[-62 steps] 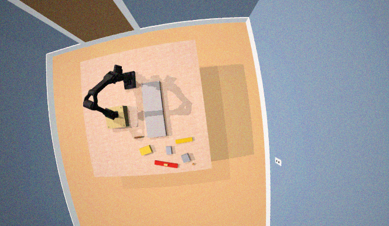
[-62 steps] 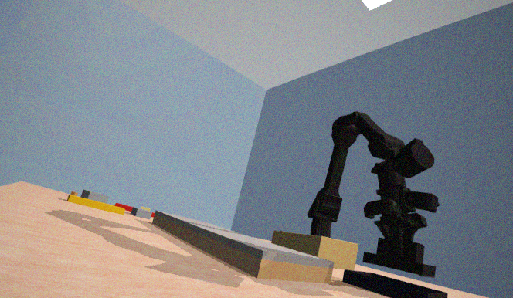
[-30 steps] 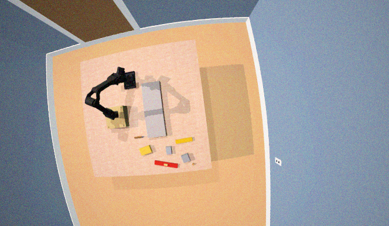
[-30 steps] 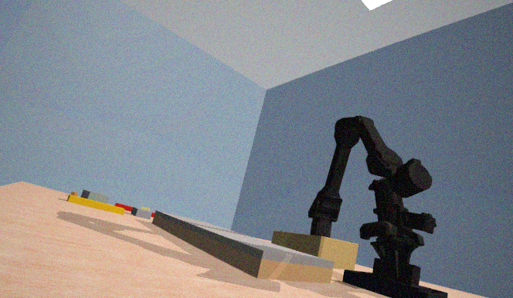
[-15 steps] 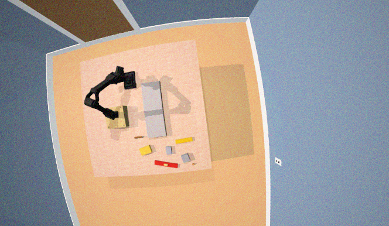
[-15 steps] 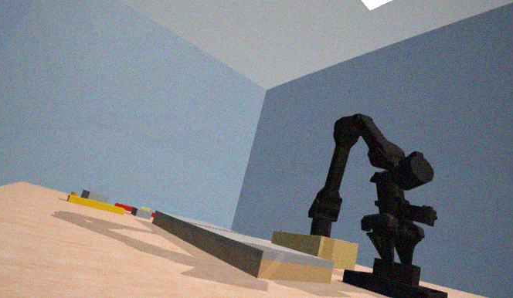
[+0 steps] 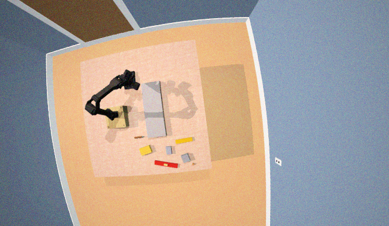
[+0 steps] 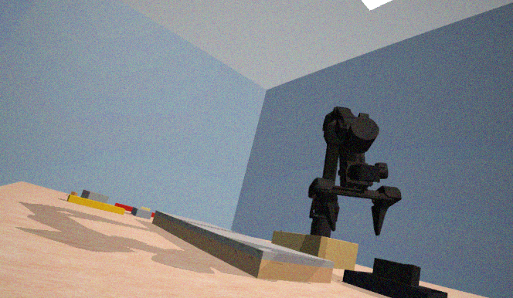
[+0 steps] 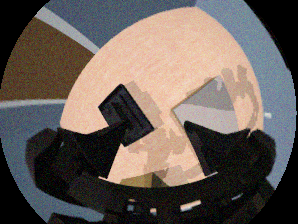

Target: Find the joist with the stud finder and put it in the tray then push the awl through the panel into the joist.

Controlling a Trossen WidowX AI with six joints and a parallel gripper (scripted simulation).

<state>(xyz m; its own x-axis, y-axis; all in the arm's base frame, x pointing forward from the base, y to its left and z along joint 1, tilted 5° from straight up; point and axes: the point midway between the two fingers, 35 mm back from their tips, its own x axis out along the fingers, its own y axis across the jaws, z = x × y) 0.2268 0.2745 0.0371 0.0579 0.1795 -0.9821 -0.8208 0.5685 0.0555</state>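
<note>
Right now my gripper tip is 52 cm to the left of the awl, 9 cm above it and 2 cm past it. Also, from my gripper tip: green light (9 cm behind, 8 cm to the left, 4 cm below); then dark tray (9 cm below, 9 cm behind, 5 cm to the left); then stud finder (9 cm behind, 6 cm to the left, 5 cm below).
</note>
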